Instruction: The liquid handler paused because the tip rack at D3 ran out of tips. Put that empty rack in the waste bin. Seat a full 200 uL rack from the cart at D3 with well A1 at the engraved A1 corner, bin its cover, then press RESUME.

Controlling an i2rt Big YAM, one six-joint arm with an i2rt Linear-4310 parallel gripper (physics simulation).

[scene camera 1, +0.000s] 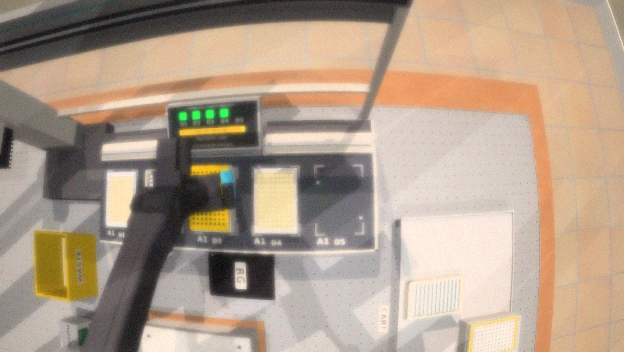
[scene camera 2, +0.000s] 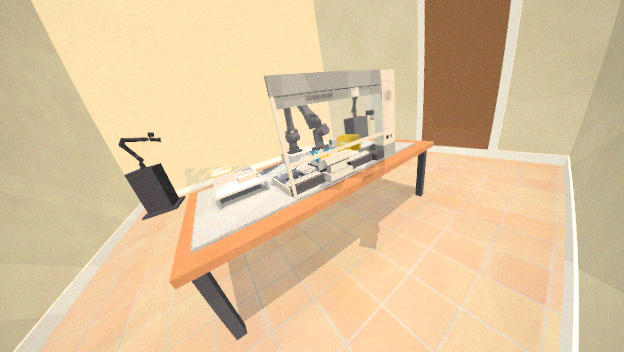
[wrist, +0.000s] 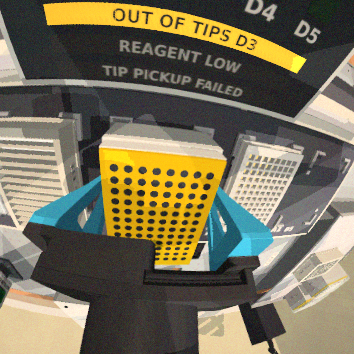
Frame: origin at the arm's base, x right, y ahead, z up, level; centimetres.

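Seen in the pictures: gripper, fingertip midpoint: (scene camera 1: 213, 188) (wrist: 158, 178).
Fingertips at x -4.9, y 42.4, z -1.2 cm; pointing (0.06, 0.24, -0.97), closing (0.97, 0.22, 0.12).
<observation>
Offsets run from my fingertips to a thing's top centre. "*": to the spot under its first point.
The empty yellow tip rack {dx +0.2, dy -2.2, dz +3.6 cm} (scene camera 1: 210, 222) (wrist: 155, 200) sits upright at D3, its dark holes showing. My gripper (scene camera 1: 207, 189) (scene camera 2: 321, 155) (wrist: 158, 178) is shut on it, with one blue finger against each long side. In scene camera 1 the arm hides part of the rack. The yellow waste bin {dx -39.1, dy -25.0, dz +6.4 cm} (scene camera 1: 82, 265) (scene camera 2: 348, 142) stands left of the deck. On the white cart {dx +54.9, dy -21.1, dz -0.5 cm} (scene camera 1: 450, 240) (scene camera 2: 235, 194) are a pale box with a striped top {dx +47.4, dy -16.7, dz +2.0 cm} (scene camera 1: 434, 296) and a yellow-edged rack {dx +62.3, dy -25.4, dz +5.9 cm} (scene camera 1: 492, 334); their labels cannot be read. The RESUME box {dx -34.6, dy -42.4, dz +3.3 cm} (scene camera 1: 71, 332) is partly hidden by the arm.
The status panel {* dx -0.4, dy +8.3, dz +2.2 cm} (scene camera 1: 215, 145) (wrist: 150, 97) stands behind D3 and reads OUT OF TIPS D3. A pale rack {dx +12.6, dy -0.4, dz -1.1 cm} (scene camera 1: 276, 200) (wrist: 265, 187) sits at D4, close to the right finger. A ribbed white piece {dx -12.0, dy -4.0, dz +0.6 cm} (wrist: 30, 172) stands left of D3. A black RG box {dx +6.6, dy -17.2, dz -5.7 cm} (scene camera 1: 224, 275) lies in front.
</observation>
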